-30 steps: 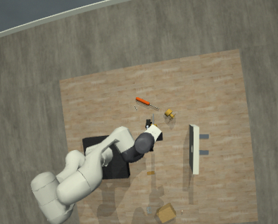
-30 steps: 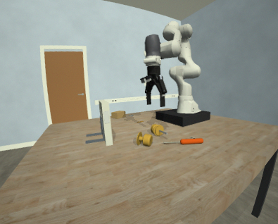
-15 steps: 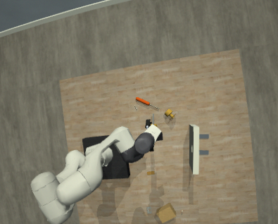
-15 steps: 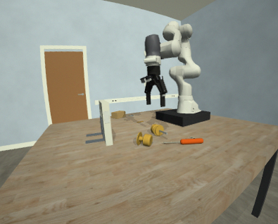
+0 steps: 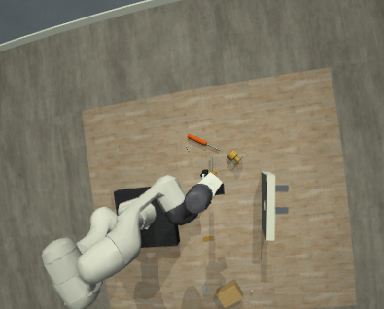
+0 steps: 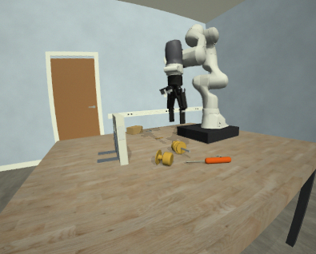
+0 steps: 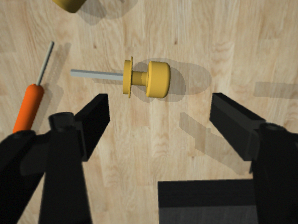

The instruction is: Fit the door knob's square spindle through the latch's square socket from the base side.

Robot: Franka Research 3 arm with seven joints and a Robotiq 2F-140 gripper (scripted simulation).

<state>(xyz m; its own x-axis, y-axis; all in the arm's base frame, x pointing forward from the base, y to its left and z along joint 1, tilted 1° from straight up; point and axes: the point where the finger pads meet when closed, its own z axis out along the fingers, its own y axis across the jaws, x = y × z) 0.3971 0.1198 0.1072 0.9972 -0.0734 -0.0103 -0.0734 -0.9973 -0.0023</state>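
My gripper is now 150 mm above the brass door knob, 40 mm to the right of it and 10 mm short of it. Round my hand: brass knob 150 mm below, 150 mm ahead, 100 mm to the left; then screw 190 mm to the left, 180 mm below, 100 mm behind; then cardboard box 640 mm to the right, 150 mm below.
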